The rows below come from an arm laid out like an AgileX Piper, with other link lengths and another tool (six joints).
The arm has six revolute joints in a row. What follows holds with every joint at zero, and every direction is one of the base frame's. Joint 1 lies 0.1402 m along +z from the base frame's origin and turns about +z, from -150 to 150 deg. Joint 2 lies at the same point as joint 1 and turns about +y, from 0 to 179.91 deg. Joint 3 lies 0.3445 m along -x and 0.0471 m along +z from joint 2 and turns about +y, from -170 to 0 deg. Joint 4 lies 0.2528 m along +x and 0.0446 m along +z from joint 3 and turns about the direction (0.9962, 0, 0.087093), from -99.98 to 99.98 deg. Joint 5 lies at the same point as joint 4 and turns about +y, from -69.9 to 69.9 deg. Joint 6 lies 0.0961 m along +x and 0.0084 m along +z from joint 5 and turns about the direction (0.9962, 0, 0.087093), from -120 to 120 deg. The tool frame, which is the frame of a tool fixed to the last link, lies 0.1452 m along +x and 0.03 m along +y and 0.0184 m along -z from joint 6; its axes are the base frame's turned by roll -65.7, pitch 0.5 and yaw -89.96 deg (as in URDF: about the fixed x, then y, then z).
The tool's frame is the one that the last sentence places.
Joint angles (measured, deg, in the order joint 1, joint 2, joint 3, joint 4, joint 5, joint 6), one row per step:
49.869 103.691 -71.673 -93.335 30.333 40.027
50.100 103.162 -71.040 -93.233 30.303 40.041
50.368 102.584 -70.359 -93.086 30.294 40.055
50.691 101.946 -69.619 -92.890 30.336 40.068
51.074 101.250 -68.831 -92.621 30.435 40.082
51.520 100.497 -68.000 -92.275 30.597 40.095
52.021 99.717 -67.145 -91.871 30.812 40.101
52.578 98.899 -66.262 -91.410 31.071 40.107
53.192 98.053 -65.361 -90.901 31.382 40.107
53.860 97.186 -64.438 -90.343 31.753 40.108
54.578 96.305 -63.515 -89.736 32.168 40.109
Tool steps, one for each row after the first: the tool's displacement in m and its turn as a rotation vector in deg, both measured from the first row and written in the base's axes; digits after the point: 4 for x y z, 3 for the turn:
-0.0037 -0.0008 0.0002 -0.001 0.152 0.206
-0.0077 -0.0016 0.0004 0.018 0.326 0.410
-0.0122 -0.0025 0.0007 0.051 0.512 0.601
-0.0173 -0.0035 0.0010 0.118 0.721 0.767
-0.0228 -0.0045 0.0014 0.220 0.950 0.906
-0.0287 -0.0056 0.0018 0.333 1.196 1.028
-0.0350 -0.0068 0.0022 0.471 1.460 1.140
-0.0416 -0.0079 0.0026 0.618 1.733 1.243
-0.0485 -0.0092 0.0029 0.770 2.021 1.323
-0.0556 -0.0105 0.0031 0.941 2.324 1.392

